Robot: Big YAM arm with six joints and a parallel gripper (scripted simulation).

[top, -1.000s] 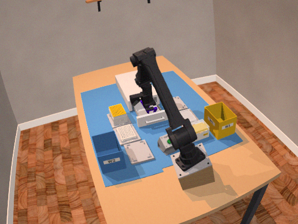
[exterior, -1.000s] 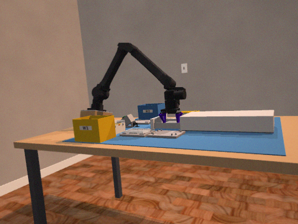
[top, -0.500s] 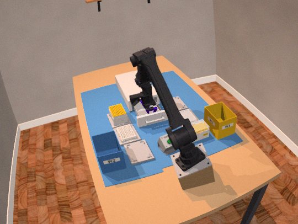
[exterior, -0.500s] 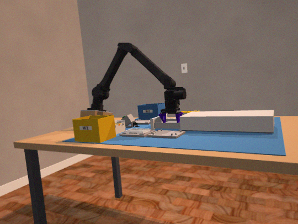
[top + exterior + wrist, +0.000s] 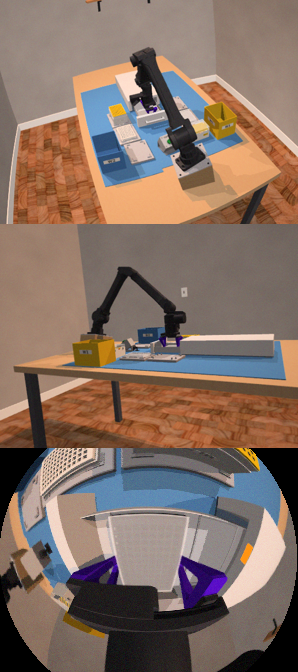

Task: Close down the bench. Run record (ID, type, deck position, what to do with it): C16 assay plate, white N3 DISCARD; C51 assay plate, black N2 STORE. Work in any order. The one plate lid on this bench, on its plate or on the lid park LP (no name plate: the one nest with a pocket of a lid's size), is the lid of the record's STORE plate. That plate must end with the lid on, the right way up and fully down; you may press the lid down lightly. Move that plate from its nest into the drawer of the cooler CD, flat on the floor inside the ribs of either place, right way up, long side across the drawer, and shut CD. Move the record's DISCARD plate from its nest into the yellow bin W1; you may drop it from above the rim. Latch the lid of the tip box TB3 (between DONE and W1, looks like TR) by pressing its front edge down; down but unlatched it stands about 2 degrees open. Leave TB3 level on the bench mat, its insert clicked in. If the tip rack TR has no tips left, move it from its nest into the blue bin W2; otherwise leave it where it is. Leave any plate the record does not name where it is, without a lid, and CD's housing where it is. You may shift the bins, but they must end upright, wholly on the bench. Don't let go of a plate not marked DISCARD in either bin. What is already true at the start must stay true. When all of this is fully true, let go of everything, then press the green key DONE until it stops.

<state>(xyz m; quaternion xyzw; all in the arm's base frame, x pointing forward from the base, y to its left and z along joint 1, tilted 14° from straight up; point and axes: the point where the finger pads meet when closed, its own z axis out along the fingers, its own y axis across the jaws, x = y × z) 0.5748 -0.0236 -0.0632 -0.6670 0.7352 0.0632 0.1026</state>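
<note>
Right now the black plate is right at my hand. Round my hand: cooler CD (17 cm ahead, 2 cm to the right, 1 cm above); cooler drawer (3 cm ahead); plate lid (right at my hand).
</note>
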